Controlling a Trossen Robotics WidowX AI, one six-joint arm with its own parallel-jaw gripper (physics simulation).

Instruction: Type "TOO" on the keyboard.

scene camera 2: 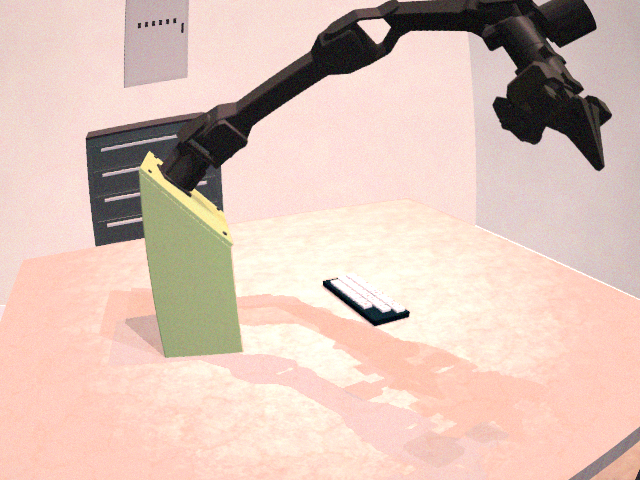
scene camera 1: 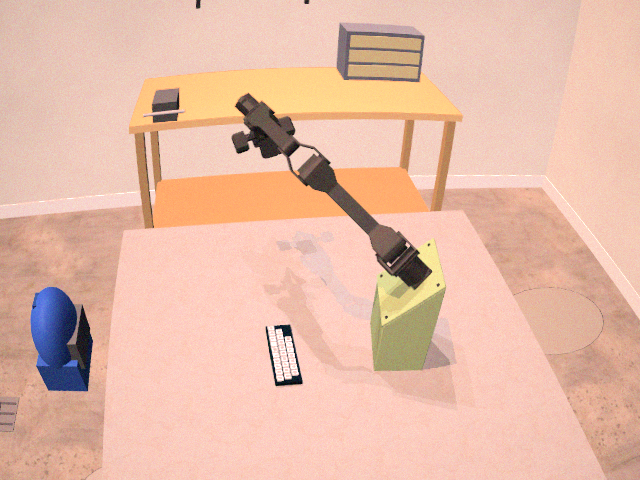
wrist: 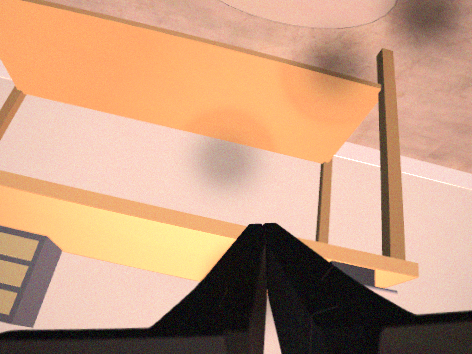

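Seen in the pictures: gripper, fingertip midpoint: (scene camera 2: 600,169) (wrist: 262,236); arm's base, link origin: (scene camera 2: 172,180) (scene camera 1: 418,275).
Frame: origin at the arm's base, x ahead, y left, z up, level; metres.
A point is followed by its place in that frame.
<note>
A small dark keyboard (scene camera 1: 283,355) @[x 0.316, y -0.113, z -0.255 m] (scene camera 2: 366,299) @[x 0.296, y -0.145, z -0.256 m] with white keys lies flat on the pale table (scene camera 1: 196,423) @[x 0.626, y 0.000, z -0.271 m] (scene camera 2: 289,428) @[x -0.063, y -0.348, z -0.271 m], to the left of the arm's green base in scene camera 1. The legends on its keys are too small to read. My gripper (scene camera 2: 598,167) @[x 0.127, y -0.652, z 0.080 m] (wrist: 262,236) @[x 0.127, y -0.652, z 0.080 m] is shut and empty, with its two fingertips touching in the wrist view. It hangs high above the table, well away from the keyboard and beyond its far end in scene camera 1. The keyboard does not show in the wrist view.
The arm stands on a tall green pedestal (scene camera 1: 403,335) @[x 0.069, y 0.066, z -0.125 m] (scene camera 2: 193,294) @[x -0.033, y -0.096, z -0.161 m]. An orange workbench (scene camera 1: 289,95) (wrist: 150,240) stands behind the table, bearing a drawer box (scene camera 1: 383,51) (wrist: 30,280) and a dark block (scene camera 1: 165,103). A blue chair-like object (scene camera 1: 54,325) stands at the left.
</note>
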